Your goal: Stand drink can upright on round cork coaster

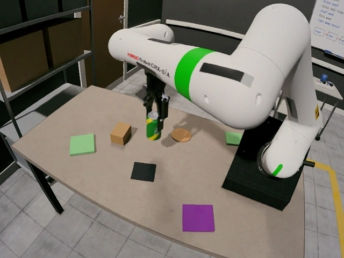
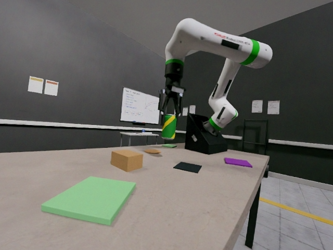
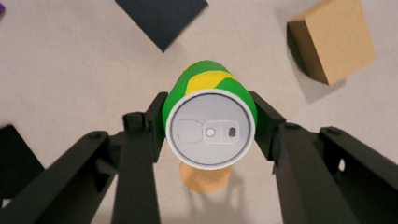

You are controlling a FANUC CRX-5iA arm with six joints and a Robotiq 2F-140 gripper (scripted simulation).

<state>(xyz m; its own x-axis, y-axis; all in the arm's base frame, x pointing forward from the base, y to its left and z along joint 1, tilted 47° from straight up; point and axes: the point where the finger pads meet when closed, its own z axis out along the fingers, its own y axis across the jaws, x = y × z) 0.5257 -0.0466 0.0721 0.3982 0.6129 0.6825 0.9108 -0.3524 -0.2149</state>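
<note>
The round cork coaster lies 70 mm behind my hand, 190 mm to the right of it and 200 mm below it. Round my hand: yellow drink can (30 mm below); then black square mat (10 mm behind, 130 mm to the left, 200 mm below); then brown cardboard box (200 mm ahead, 30 mm to the right, 180 mm below).
</note>
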